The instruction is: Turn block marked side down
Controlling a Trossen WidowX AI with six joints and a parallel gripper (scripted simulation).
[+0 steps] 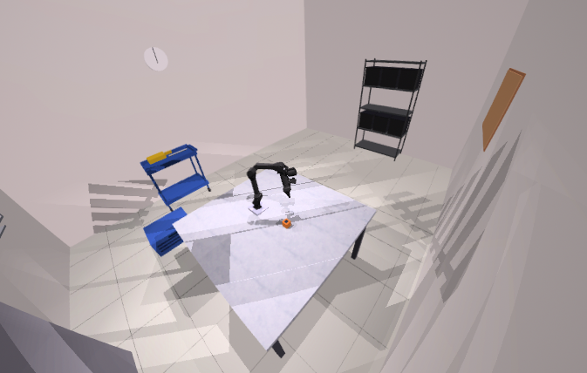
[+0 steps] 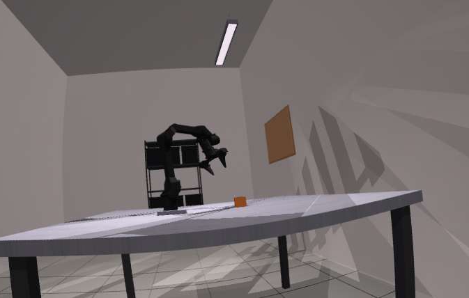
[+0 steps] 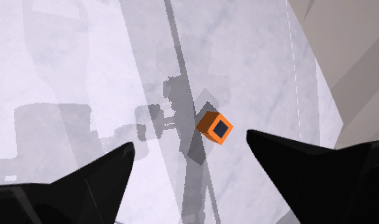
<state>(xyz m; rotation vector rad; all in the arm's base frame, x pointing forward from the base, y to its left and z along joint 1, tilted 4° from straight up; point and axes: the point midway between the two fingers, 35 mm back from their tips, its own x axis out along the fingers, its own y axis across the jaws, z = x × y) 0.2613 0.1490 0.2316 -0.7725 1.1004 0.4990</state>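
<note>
My gripper tip is now 16 cm above the orange block, 12 cm to the left of it and 8 cm short of it.
</note>
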